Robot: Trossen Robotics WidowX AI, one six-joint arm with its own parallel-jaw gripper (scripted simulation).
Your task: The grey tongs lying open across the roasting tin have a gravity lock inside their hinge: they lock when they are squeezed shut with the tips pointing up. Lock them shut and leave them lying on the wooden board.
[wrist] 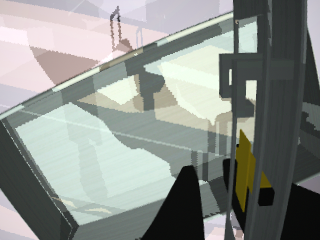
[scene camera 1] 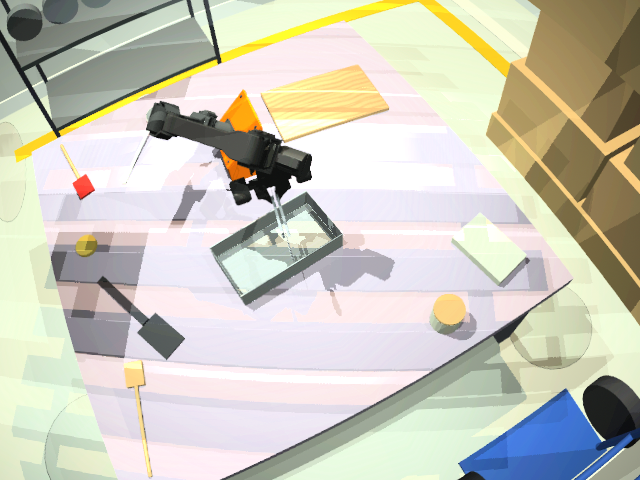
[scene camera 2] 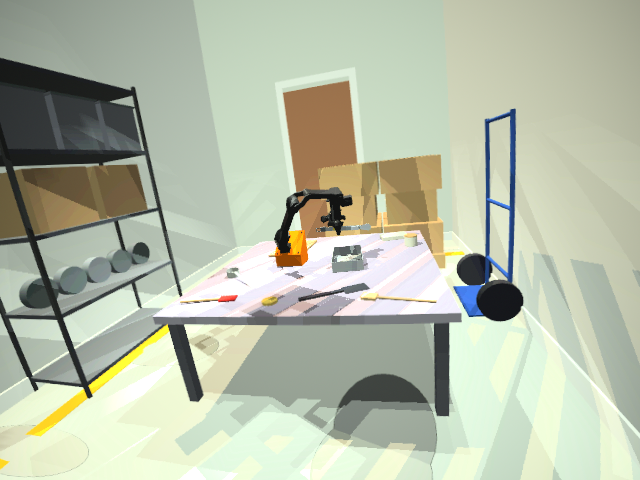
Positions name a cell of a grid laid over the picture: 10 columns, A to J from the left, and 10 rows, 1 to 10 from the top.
Labels:
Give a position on a grey roasting tin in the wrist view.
D7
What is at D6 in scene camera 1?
A grey roasting tin.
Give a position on a wooden board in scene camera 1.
At F3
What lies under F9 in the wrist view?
My gripper.

